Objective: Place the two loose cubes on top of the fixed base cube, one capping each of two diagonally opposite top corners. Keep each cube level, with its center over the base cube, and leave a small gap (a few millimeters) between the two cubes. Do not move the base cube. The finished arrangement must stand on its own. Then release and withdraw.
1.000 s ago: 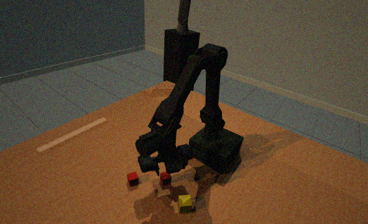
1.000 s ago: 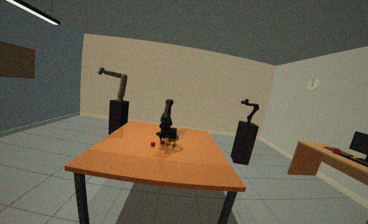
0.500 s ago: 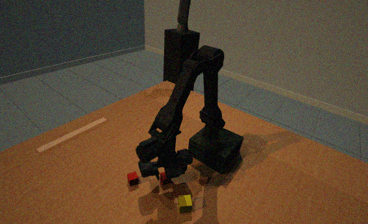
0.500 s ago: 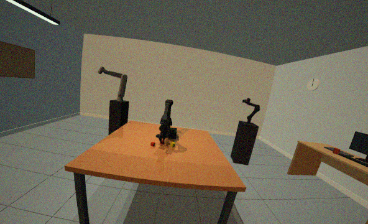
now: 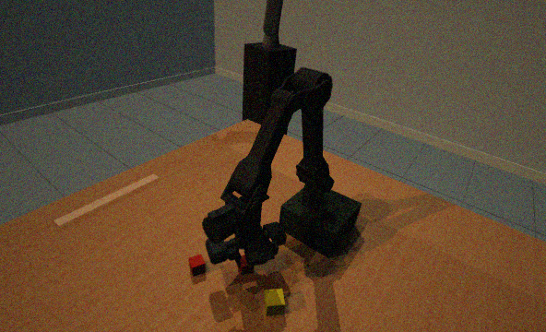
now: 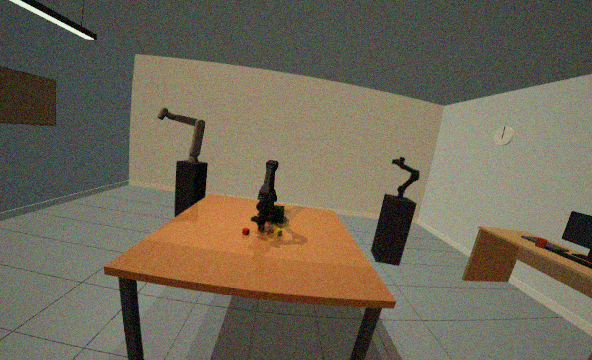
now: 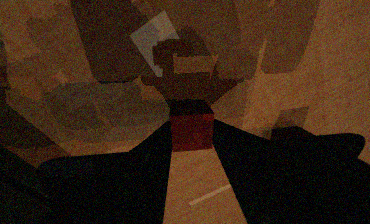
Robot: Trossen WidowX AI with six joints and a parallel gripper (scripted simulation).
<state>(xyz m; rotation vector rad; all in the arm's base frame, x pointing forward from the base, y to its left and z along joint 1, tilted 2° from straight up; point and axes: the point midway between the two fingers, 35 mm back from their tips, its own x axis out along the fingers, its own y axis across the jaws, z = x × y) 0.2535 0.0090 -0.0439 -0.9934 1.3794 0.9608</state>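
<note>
My gripper tip is now 2 cm short of the yellow base cube and 12 cm to the right of it.
</note>
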